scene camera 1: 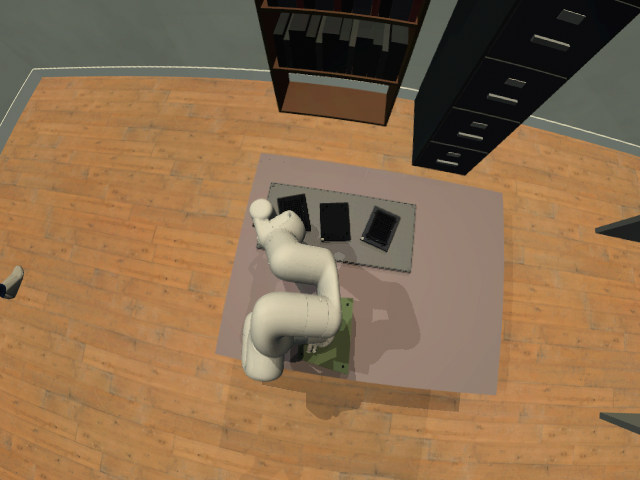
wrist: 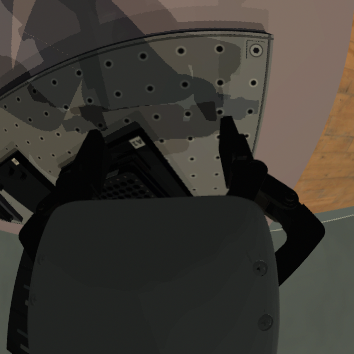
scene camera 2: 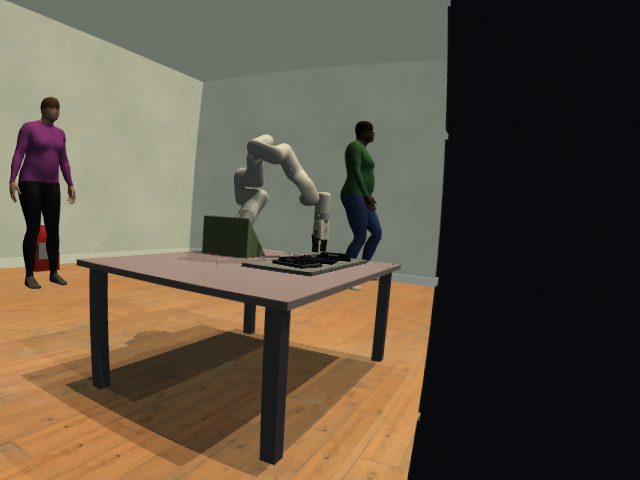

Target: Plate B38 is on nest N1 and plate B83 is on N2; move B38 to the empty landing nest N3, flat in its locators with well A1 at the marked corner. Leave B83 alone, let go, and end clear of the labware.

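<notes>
A dark well plate (scene camera 1: 293, 206) (wrist: 125, 186) sits on the left nest in scene camera 1; the nest's A1 label (wrist: 136, 142) shows in the wrist view. The middle nest (scene camera 1: 334, 222) (wrist: 22, 177) bears no plate. Another dark plate (scene camera 1: 382, 226) sits on the right nest, tilted in plan. Plate names are not legible. My gripper (scene camera 2: 319, 249) (wrist: 159, 136) is open and empty, above the board's end. In the wrist view its left finger overlaps the left plate's nest and its right finger is over bare board. The arm hides it in scene camera 1.
The nests stand on a grey perforated board (scene camera 1: 400, 255) (scene camera 2: 261, 265) (wrist: 235, 65) on the table (scene camera 1: 454, 310) (scene camera 2: 206, 279). The green arm mount (scene camera 1: 343, 356) (scene camera 2: 225, 236) stands on the table. A bookshelf (scene camera 1: 336, 76) and a dark cabinet (scene camera 1: 439, 98) stand beyond it. Two people stand in scene camera 2.
</notes>
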